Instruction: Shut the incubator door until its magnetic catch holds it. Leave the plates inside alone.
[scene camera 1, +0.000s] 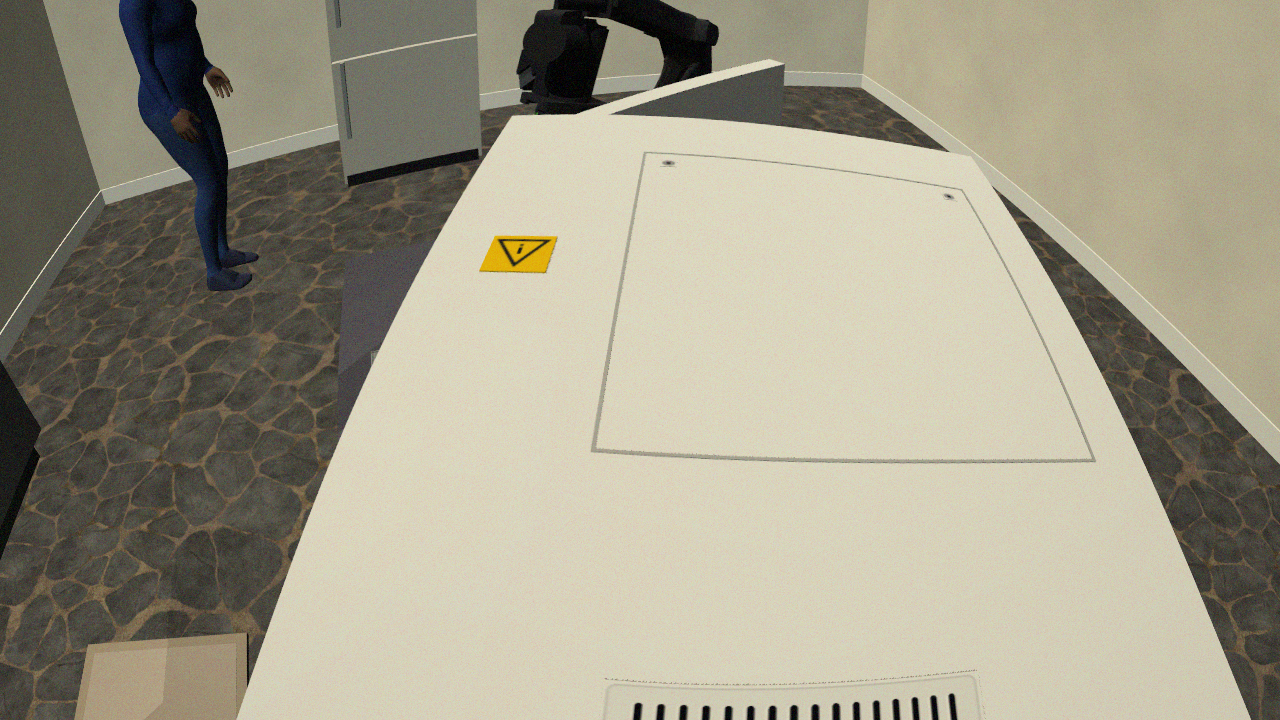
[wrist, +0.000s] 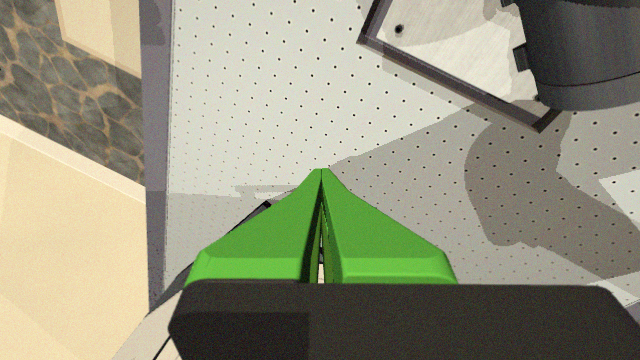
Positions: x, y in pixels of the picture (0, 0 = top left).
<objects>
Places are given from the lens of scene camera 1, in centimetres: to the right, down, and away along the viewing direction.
incubator (scene camera 1: 684, 407): 2, 2, 28
</objects>
